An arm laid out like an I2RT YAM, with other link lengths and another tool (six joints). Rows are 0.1 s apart.
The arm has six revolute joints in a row. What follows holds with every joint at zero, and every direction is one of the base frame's.
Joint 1 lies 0.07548 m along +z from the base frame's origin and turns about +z.
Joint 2 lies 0.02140 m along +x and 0.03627 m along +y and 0.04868 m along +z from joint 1 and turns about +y.
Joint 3 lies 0.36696 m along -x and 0.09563 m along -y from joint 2 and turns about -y.
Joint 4 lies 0.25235 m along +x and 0.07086 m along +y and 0.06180 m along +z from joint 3 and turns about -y.
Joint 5 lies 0.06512 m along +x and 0.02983 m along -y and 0.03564 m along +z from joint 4 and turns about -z.
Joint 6 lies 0.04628 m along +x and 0.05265 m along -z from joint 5 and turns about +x.
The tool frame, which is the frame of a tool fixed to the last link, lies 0.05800 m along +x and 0.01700 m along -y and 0.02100 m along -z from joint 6; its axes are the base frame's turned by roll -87.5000, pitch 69.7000 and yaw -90.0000 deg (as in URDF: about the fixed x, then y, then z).
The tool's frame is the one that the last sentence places.
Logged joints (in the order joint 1, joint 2, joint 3, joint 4, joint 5, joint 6), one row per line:
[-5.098 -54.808 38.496 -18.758 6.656 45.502]
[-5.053 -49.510 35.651 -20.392 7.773 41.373]
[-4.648 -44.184 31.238 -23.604 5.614 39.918]
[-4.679 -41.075 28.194 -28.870 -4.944 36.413]
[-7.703 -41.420 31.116 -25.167 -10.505 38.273]
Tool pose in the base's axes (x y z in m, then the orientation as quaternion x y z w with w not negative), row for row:
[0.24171 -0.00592 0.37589 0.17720 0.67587 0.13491 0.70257]
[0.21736 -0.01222 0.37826 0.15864 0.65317 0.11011 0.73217]
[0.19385 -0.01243 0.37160 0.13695 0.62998 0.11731 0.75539]
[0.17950 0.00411 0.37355 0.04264 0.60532 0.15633 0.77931]
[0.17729 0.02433 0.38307 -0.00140 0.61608 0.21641 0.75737]
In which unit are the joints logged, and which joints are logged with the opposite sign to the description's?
The joints are logged in degrees. Opposite sign: joint 1, joint 2, joint 4.
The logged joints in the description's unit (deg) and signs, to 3 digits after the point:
[5.098 54.808 38.496 18.758 6.656 45.502]
[5.053 49.510 35.651 20.392 7.773 41.373]
[4.648 44.184 31.238 23.604 5.614 39.918]
[4.679 41.075 28.194 28.870 -4.944 36.413]
[7.703 41.420 31.116 25.167 -10.505 38.273]

